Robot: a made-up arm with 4 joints.
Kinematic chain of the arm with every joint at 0, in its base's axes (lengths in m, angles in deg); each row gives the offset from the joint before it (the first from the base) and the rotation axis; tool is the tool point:
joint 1: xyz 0 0 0.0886 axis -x
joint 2: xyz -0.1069 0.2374 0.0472 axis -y
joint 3: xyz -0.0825 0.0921 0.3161 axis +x
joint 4: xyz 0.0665 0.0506 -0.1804 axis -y
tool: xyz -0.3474 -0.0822 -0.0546
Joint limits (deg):
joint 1: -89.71..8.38
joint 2: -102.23..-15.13
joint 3: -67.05..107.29
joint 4: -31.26..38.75
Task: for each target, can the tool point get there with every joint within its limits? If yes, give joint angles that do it. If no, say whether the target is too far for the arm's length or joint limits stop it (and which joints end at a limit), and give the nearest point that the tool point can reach.
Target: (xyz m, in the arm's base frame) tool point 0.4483 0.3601 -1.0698
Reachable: no: too far | nearest point 0.1162 -0.2579 0.0015 | short by 1.281 m
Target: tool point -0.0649 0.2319 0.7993
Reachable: yes | joints -39.16 -72.54 65.84 18.42
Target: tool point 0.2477 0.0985 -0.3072
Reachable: no: joint limits stop it (at a limit: joint 1, joint 2, joint 3, joint 4) | nearest point 0.1162 -0.2579 0.0015 | short by 0.490 m
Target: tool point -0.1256 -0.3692 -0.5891
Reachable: no: joint limits stop it (at a limit: joint 1, joint 3, joint 4) | nearest point -0.1249 -0.3537 0.0020 | short by 0.591 m
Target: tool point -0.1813 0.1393 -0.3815
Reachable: no: joint limits stop it (at a limit: joint 1, joint 2, joint 4) | nearest point -0.3823 0.2599 0.0472 | short by 0.489 m
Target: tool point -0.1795 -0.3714 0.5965
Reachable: yes | joints -75.64 -43.00 79.78 -25.99
